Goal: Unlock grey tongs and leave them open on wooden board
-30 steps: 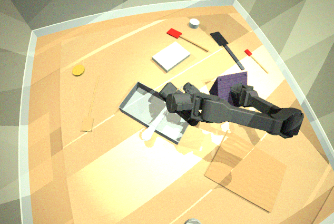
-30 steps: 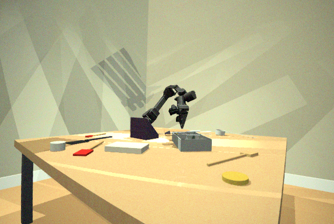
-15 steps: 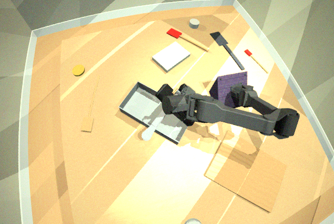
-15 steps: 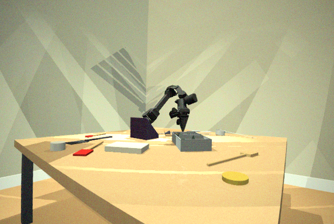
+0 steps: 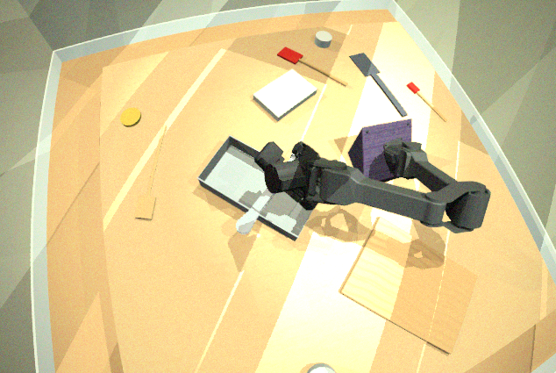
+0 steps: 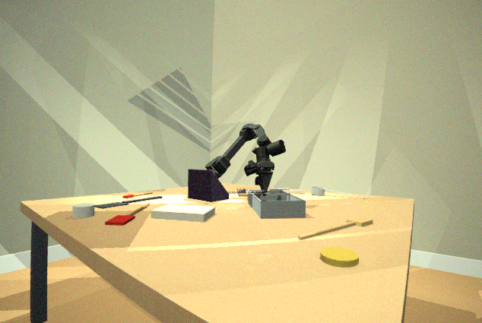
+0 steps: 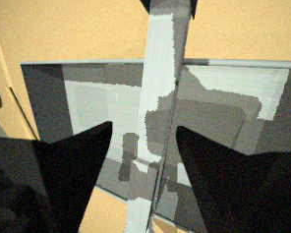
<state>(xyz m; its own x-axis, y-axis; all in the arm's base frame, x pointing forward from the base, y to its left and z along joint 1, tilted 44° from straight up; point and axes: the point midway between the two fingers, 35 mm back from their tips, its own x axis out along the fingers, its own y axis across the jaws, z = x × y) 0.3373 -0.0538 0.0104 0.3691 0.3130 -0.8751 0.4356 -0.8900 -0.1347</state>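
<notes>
Right now my gripper tip is 4 cm short of the grey roasting tin, 3 cm above it and 1 cm to the left of it. Also, from my gripper tip: white slab: 29 cm to the right, 16 cm behind, 5 cm below; then yellow disc: 38 cm to the right, 35 cm ahead, 5 cm below; then wooden board: 41 cm to the left, 25 cm behind, 5 cm below.
</notes>
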